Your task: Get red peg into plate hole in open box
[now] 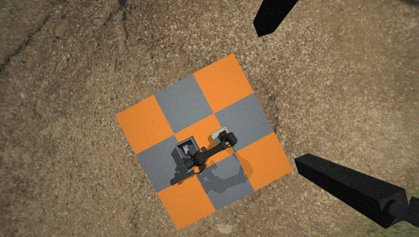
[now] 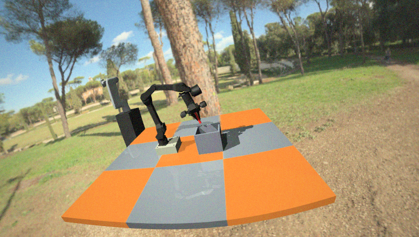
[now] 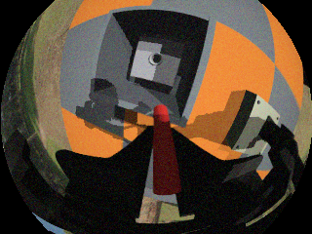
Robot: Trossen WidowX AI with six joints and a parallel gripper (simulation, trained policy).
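Now: the plate 140 mm below my gripper tip, 60 mm to the right of it and 60 mm ahead of it. Also, from my gripper tip: red peg (20 mm above, 10 mm to the right).
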